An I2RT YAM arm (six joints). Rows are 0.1 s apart.
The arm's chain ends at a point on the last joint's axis. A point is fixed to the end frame.
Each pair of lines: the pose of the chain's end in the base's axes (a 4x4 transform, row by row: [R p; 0 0 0 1], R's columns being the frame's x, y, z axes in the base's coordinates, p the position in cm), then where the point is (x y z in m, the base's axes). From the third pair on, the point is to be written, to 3 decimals.
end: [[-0.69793 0.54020 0.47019 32.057], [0.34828 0.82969 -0.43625 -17.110], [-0.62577 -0.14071 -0.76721 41.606], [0 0 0 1]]
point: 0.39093 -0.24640 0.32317
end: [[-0.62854 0.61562 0.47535 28.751], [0.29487 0.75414 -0.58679 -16.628], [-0.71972 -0.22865 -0.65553 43.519], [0 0 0 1]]
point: 0.35652 -0.26046 0.36024
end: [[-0.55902 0.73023 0.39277 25.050], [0.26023 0.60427 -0.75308 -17.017], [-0.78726 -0.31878 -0.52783 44.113], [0 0 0 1]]
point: 0.306 -0.285 0.386
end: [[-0.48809 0.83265 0.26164 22.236], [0.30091 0.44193 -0.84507 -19.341], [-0.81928 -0.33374 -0.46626 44.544], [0 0 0 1]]
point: 0.257 -0.320 0.399
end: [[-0.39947 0.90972 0.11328 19.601], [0.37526 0.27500 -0.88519 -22.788], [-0.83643 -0.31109 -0.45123 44.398], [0 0 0 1]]
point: 0.208 -0.359 0.400
